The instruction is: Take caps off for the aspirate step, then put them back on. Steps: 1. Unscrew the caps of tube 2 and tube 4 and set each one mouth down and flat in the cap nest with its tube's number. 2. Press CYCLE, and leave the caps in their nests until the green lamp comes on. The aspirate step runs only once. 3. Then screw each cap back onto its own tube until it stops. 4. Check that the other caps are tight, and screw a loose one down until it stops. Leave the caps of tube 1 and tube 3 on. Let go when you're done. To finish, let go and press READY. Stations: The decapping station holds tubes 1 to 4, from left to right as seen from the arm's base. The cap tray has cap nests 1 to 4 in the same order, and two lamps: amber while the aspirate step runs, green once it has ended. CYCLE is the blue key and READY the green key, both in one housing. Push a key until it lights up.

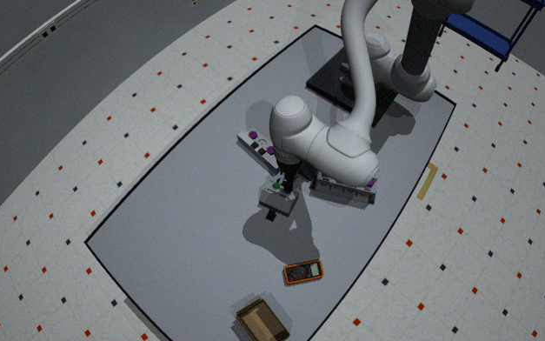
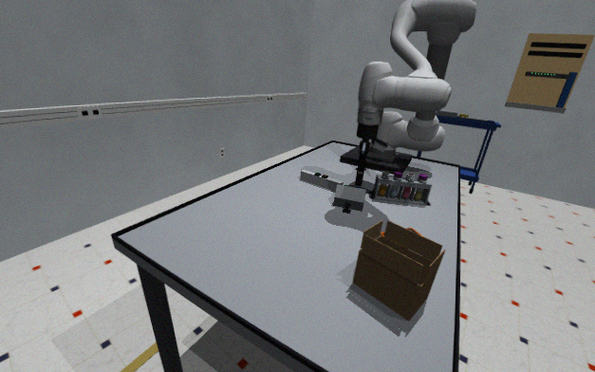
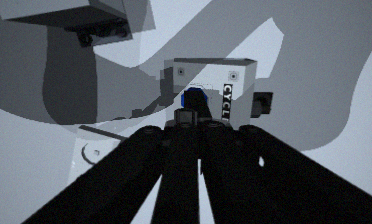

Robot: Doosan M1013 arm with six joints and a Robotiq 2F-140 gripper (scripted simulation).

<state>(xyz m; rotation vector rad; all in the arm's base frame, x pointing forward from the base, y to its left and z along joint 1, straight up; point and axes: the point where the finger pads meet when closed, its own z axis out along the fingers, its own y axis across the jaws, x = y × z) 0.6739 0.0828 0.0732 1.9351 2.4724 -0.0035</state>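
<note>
The blue key lies 5 cm below my hand. The rest, counted from my hand: green key (5 cm below, 4 cm to the right, 1 cm ahead); key housing (6 cm below, 2 cm to the right, 2 cm ahead); purple cap (15 cm behind, 12 cm to the left).
</note>
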